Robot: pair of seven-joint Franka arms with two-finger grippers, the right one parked.
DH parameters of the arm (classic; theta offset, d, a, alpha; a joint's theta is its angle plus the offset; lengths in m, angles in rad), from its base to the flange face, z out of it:
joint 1: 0 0.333 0 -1.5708
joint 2: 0 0 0 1.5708
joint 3: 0 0.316 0.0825 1.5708
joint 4: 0 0 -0.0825 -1.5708
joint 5: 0 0.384 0 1.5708
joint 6: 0 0 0.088 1.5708
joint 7: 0 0.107 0 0
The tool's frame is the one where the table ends.
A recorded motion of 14 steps. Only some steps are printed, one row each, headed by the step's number.
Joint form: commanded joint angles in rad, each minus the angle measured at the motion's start. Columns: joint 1, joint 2, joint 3, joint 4, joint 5, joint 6, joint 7.
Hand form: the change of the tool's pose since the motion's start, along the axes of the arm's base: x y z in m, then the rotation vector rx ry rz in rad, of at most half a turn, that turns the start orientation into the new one. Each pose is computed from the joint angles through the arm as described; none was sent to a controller.
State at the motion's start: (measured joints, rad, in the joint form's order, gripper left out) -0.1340 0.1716 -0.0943 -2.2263 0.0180 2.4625 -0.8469
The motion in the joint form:
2: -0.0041 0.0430 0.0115 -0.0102 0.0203 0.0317 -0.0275
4: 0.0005 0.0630 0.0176 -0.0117 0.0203 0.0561 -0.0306
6: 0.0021 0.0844 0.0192 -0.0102 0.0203 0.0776 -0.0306
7: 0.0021 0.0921 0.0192 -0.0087 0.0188 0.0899 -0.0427
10: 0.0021 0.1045 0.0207 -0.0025 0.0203 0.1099 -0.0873
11: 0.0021 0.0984 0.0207 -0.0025 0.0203 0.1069 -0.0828
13: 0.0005 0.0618 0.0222 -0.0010 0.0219 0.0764 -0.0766
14: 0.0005 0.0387 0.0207 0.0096 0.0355 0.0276 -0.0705
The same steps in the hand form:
2: -0.0012 0.0040 -0.0248 0.0141 0.0186 0.0191
4: 0.0008 0.0094 -0.0342 0.0123 0.0161 0.0326
6: 0.0024 0.0107 -0.0434 0.0101 0.0150 0.0357
7: 0.0036 0.0104 -0.0459 0.0063 0.0096 0.0489
10: 0.0070 0.0104 -0.0484 0.0001 -0.0030 0.0938
11: 0.0071 0.0105 -0.0453 0.0001 -0.0062 0.0893
13: 0.0071 0.0107 -0.0274 0.0034 -0.0148 0.0819
14: 0.0069 0.0102 -0.0149 0.0188 -0.0033 0.0647

